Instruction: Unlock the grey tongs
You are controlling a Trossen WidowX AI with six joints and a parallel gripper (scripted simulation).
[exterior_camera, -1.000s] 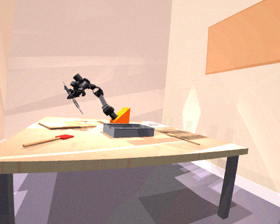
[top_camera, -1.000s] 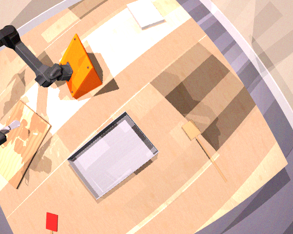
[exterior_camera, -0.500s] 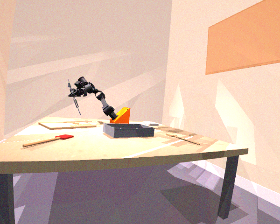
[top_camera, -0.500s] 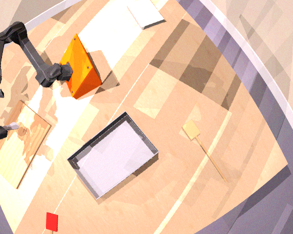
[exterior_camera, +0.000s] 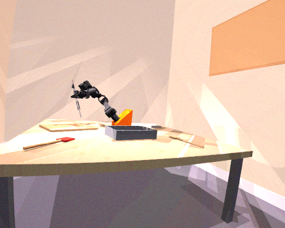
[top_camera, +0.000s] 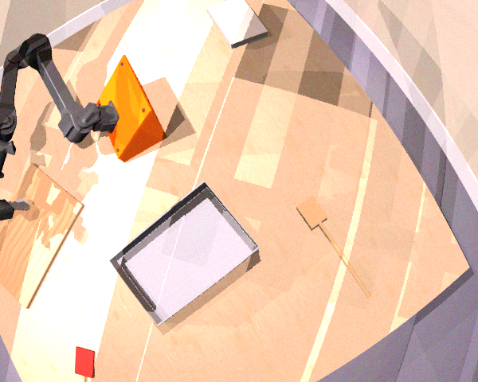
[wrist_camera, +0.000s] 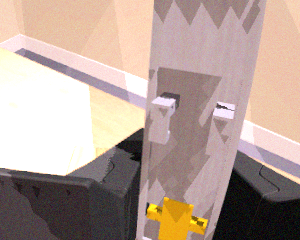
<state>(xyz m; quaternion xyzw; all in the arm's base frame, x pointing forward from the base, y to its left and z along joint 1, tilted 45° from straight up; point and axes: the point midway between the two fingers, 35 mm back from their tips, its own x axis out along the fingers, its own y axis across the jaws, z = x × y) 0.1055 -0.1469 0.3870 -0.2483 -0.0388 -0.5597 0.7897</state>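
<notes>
My gripper tip is 2 cm past the yellow lock piece, 3 cm to the right of it and 1 cm below it. From my gripper tip the other things lie so: grey roasting tin (29 cm ahead, 38 cm to the left, 21 cm below); wooden board (23 cm below); red-headed spatula (45 cm ahead, 7 cm to the right, 23 cm below).
</notes>
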